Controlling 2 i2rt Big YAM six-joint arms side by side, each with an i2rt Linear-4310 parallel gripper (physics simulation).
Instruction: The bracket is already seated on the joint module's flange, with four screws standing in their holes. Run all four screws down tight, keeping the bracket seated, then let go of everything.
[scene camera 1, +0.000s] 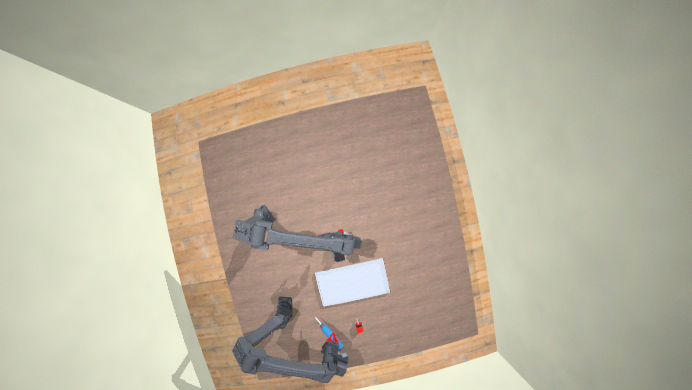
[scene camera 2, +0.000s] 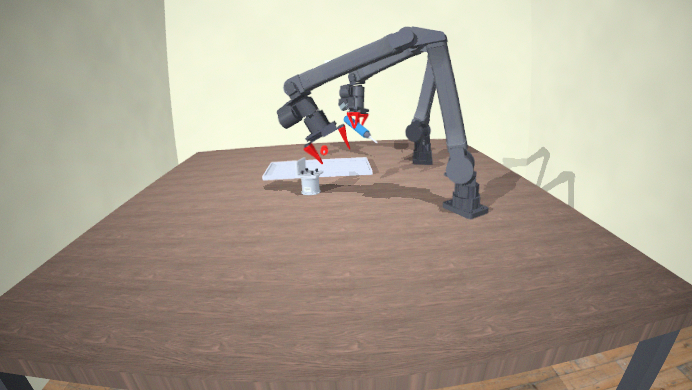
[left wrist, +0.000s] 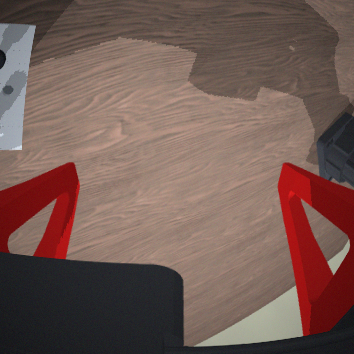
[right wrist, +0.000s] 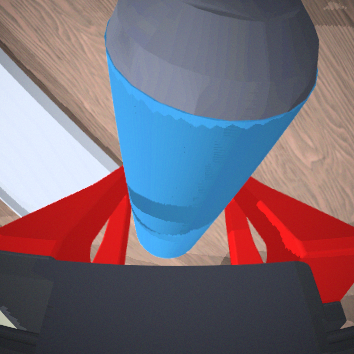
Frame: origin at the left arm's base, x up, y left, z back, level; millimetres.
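Where they show: left gripper, fingertip midpoint: (scene camera 1: 326, 236) (scene camera 2: 336, 156) (left wrist: 178, 173); right gripper, fingertip midpoint: (scene camera 1: 331, 335) (scene camera 2: 357, 128); left arm's base at its link origin: (scene camera 1: 265, 216) (scene camera 2: 465, 209) (left wrist: 333, 147); right arm's base at its link origin: (scene camera 1: 285, 305) (scene camera 2: 422, 161).
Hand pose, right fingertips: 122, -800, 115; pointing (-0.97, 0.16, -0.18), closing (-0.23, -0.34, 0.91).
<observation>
Each offset is from my right fingertips to the top centre of the thing, as dx, dy, dz. "spot": to the spot under its first point. Level surfaces: height alone.
The pale bracket (scene camera 2: 301, 166) (left wrist: 15, 117) sits on top of the white joint module @(-59, +390, -417) (scene camera 2: 310, 185), its plate upright. Several black screws @(spot: -56, +402, -409) (scene camera 2: 313, 173) stand in it; how deep is too small to tell. In the left wrist view one screw head @(spot: -45, +393, -389) (left wrist: 1, 59) shows at the left edge. My left gripper (scene camera 2: 335, 155) (left wrist: 178, 173) is open and empty, above and behind the module in scene camera 2. My right gripper (scene camera 1: 332, 339) (scene camera 2: 357, 119) (right wrist: 177, 176) is shut on the blue screwdriver @(spot: +13, +40, +4) (scene camera 1: 326, 332) (scene camera 2: 361, 130) (right wrist: 200, 150), held tilted in the air beyond the tray, away from the module.
A white tray @(-106, +142, -276) (scene camera 1: 352, 282) (scene camera 2: 345, 167) (right wrist: 40, 135) lies on the table @(dx -123) (scene camera 1: 325, 175) (scene camera 2: 320, 280) behind the module in scene camera 2. A small red object with a black band @(-88, -96, -130) (scene camera 1: 359, 327) lies beyond the tray. The left arm reaches over the module and hides it in scene camera 1.
</observation>
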